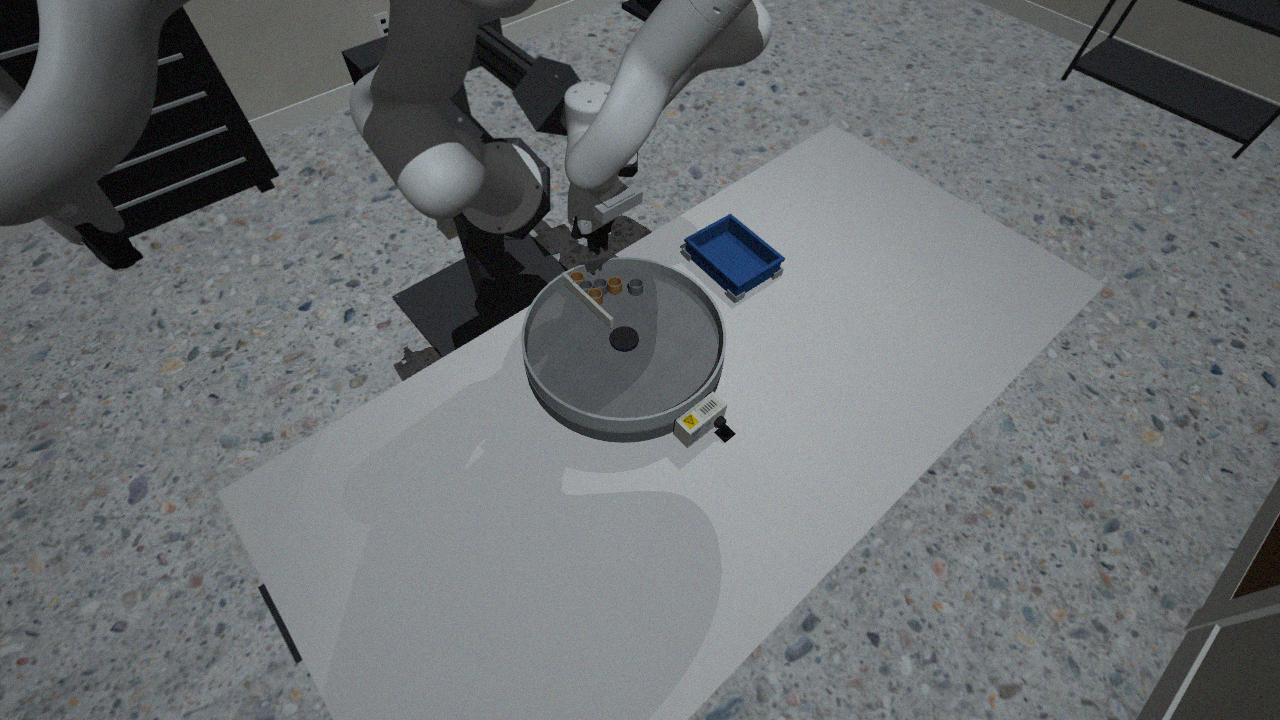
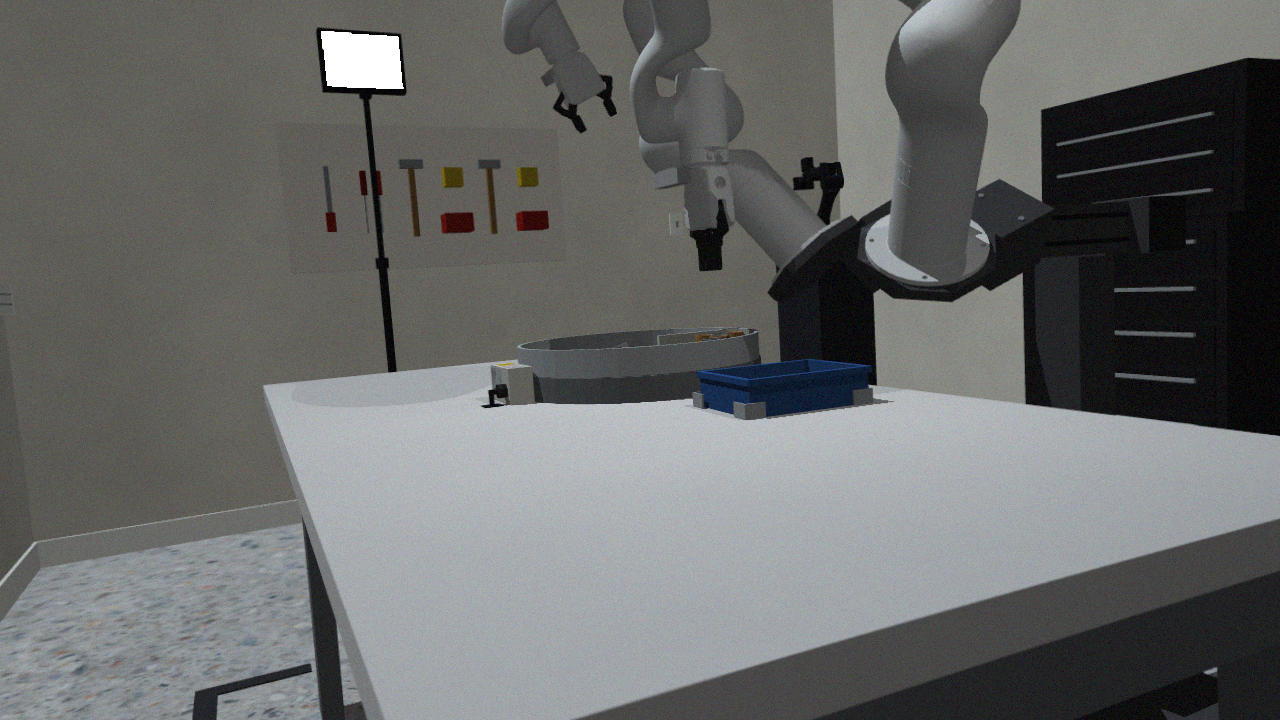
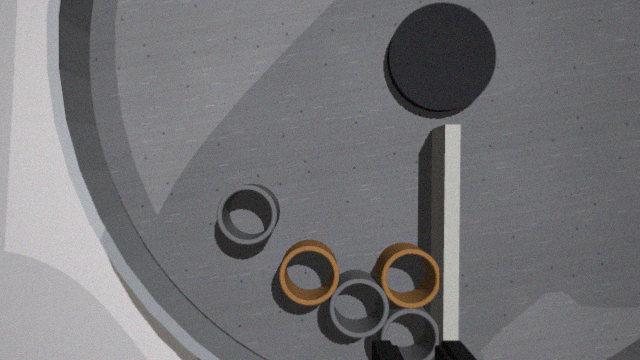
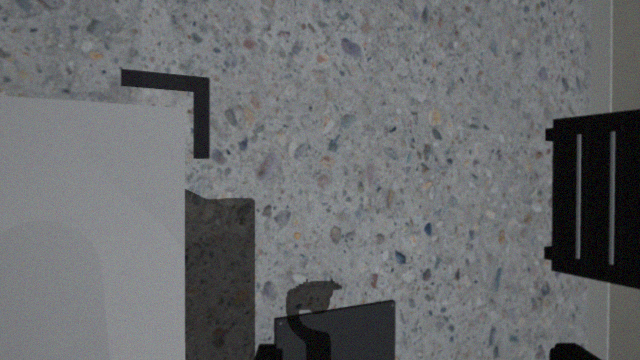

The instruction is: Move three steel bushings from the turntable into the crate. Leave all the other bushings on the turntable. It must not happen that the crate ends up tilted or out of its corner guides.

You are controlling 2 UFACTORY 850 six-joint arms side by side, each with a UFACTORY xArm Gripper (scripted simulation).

Labels:
A blue crate shows in image 1 and in image 2; in image 3 it is out of frame, in image 4 it is out of frame. The same spot on the blue crate: (image 2: 797, 392) is (image 1: 758, 249).

